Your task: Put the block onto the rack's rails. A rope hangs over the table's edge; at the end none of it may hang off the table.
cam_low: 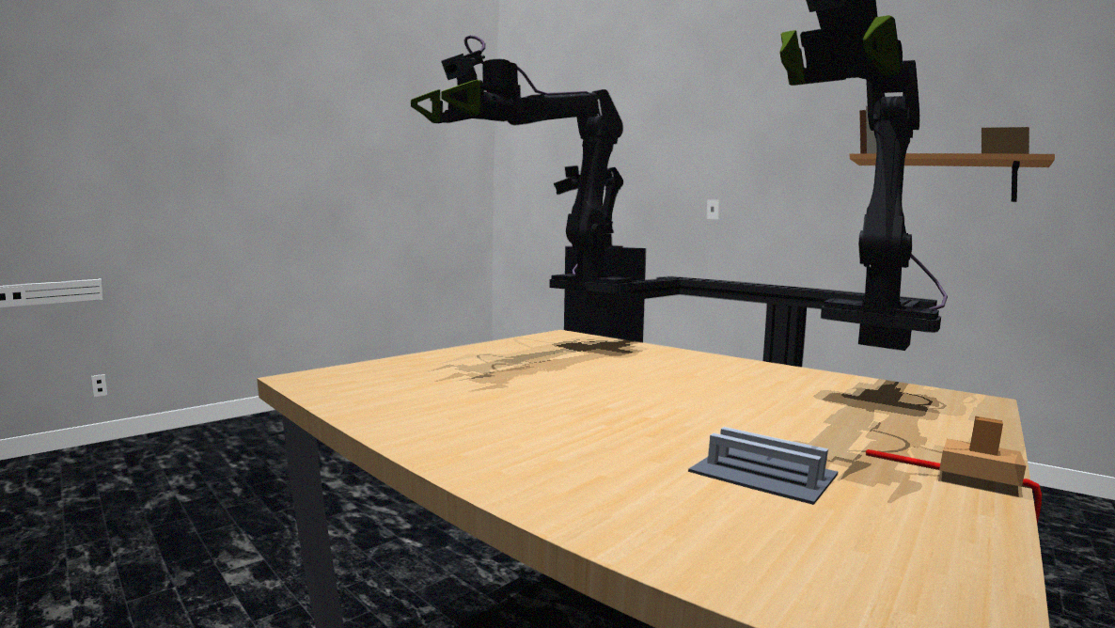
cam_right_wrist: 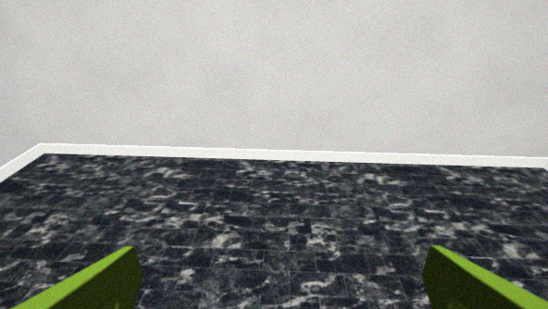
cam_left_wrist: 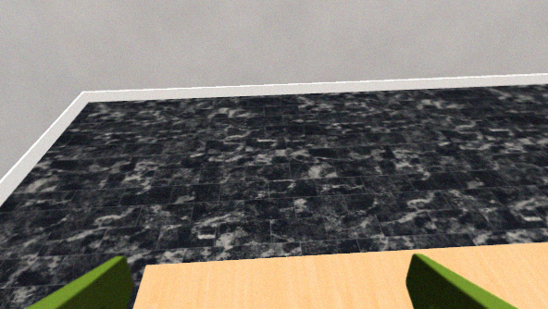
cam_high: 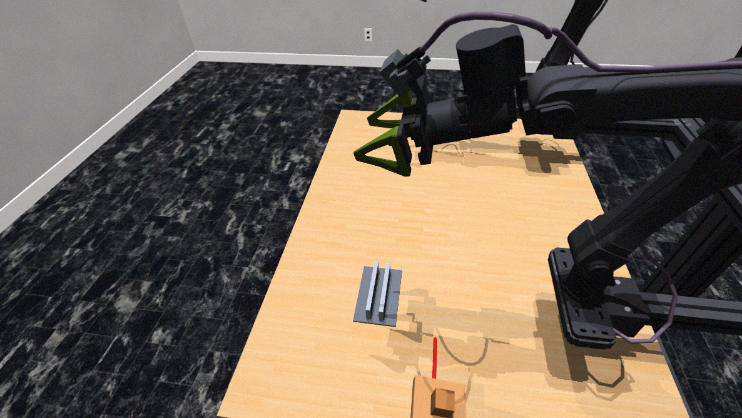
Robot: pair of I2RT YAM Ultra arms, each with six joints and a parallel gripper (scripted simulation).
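Note:
The brown block is 17 cm behind my left hand, 19 cm to the left of it and 45 cm below it. Also, from my left hand: grey rack 5 cm to the right, 47 cm below.

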